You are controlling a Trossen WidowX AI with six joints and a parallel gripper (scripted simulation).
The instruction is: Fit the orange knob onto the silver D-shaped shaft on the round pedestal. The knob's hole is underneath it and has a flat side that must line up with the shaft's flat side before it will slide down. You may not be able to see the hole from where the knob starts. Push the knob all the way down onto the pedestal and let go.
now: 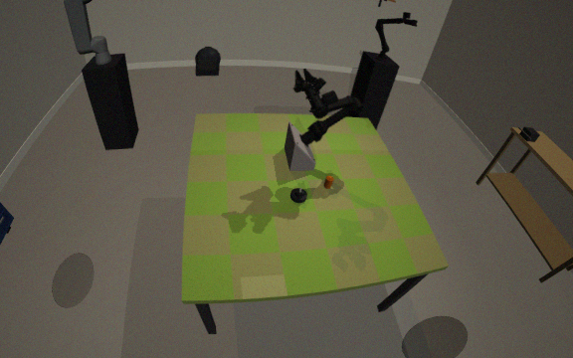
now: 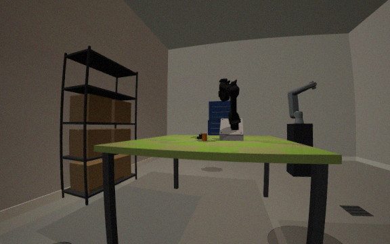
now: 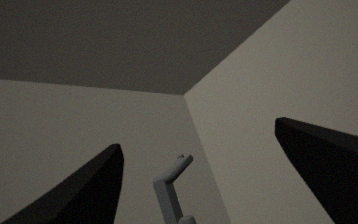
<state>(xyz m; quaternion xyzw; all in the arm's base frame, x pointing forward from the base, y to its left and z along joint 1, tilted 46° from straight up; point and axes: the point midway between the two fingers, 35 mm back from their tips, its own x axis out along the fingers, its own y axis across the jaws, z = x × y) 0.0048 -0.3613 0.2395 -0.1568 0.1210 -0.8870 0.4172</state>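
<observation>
My gripper tip is 25 cm short of the orange knob, 19 cm to the right of it and 52 cm above it. Round my gripper tip: round pedestal 31 cm ahead, 1 cm to the left, 53 cm below.
</observation>
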